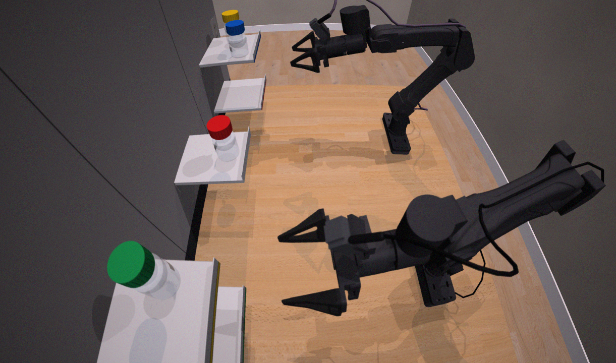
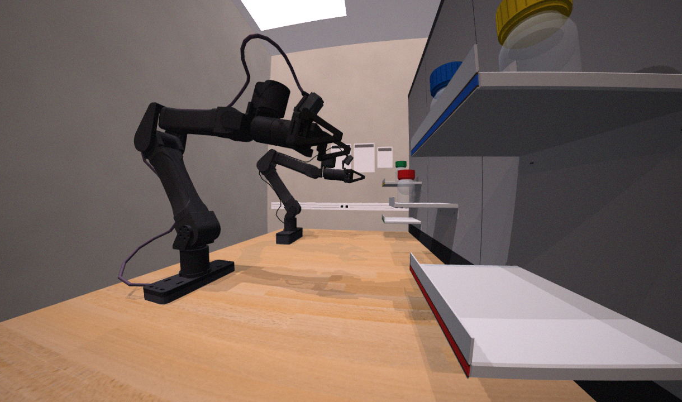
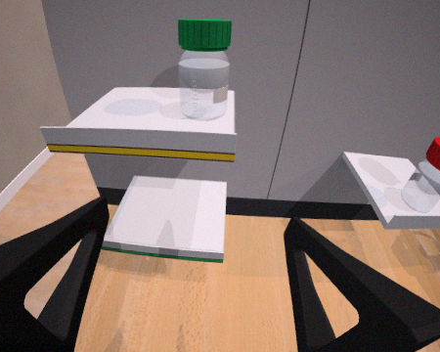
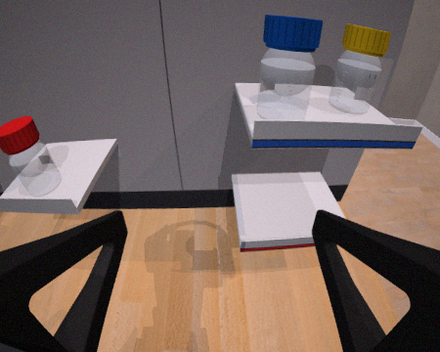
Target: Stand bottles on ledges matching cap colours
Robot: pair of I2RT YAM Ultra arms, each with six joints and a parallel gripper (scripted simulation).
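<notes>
Now: the red-capped bottle 27 cm to the left of my right hand, 16 cm ahead of it and 7 cm below it. Also, from my right hand: yellow-capped bottle (21 cm ahead, 17 cm to the right, 2 cm above); grey wall (30 cm ahead, 28 cm to the left, 13 cm above); blue-capped bottle (18 cm ahead, 7 cm to the right, 2 cm above).
The green-capped bottle is 190 mm ahead of my left hand, 30 mm to the left of it and 20 mm above it. Round my left hand: grey wall (310 mm ahead, 300 mm to the right, 130 mm above); then blue-capped bottle (190 mm ahead, 650 mm to the right, 20 mm above); then red-capped bottle (170 mm ahead, 310 mm to the right, 70 mm below).
</notes>
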